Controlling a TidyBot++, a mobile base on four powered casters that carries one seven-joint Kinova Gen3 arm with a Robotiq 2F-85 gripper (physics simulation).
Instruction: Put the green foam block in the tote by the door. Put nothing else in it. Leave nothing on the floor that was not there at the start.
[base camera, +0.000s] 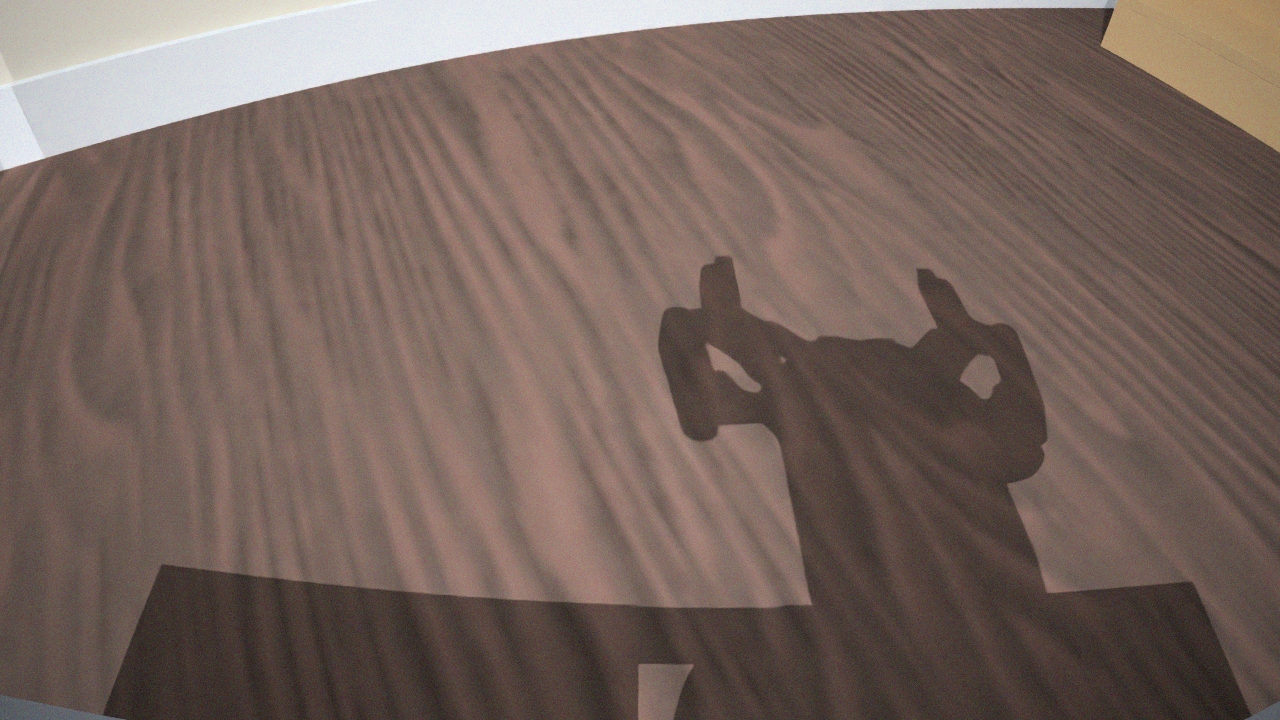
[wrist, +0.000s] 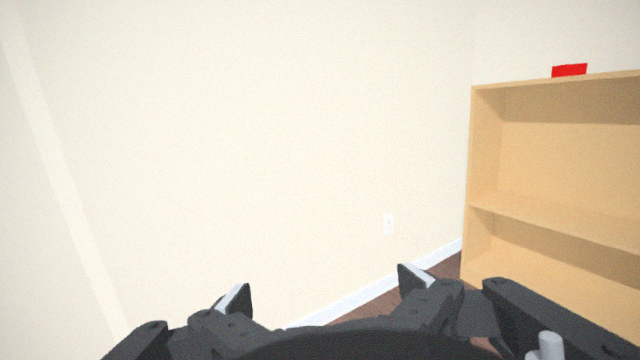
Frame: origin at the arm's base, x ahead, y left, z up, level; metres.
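Seen in the pictures: gripper, between the fingertips: (wrist: 325, 290).
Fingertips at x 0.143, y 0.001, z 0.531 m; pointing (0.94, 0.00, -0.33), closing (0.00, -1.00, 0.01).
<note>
Pixels of each thing's top centre, then the offset from my fingertips to it. Level surfaces: height alone.
- red object, centre of its top: (wrist: 569, 64) dy -1.067, dx +0.874, dz +0.177 m
- white outlet, centre of its top: (wrist: 388, 214) dy -0.379, dx +1.096, dz -0.471 m
- wooden floor, height of its surface: dz -0.928 m
My gripper (wrist: 325, 290) is open, with its two fingertips wide apart at the bottom of the wrist view and the wall behind them. No object shows between the fingers. In the base camera view the gripper itself does not show; its shadow, with two spread fingers, falls on the wooden floor. The green foam block and the tote do not show in either view.
A light wooden bookshelf (base camera: 1199, 53) (wrist: 466, 175) stands at the right. A red object (wrist: 569, 70) lies on its top board. A cream wall (wrist: 250, 150) with a white outlet (wrist: 388, 224) and a white baseboard (base camera: 268, 58) (wrist: 360, 296) bounds the wooden floor (base camera: 402, 358).
</note>
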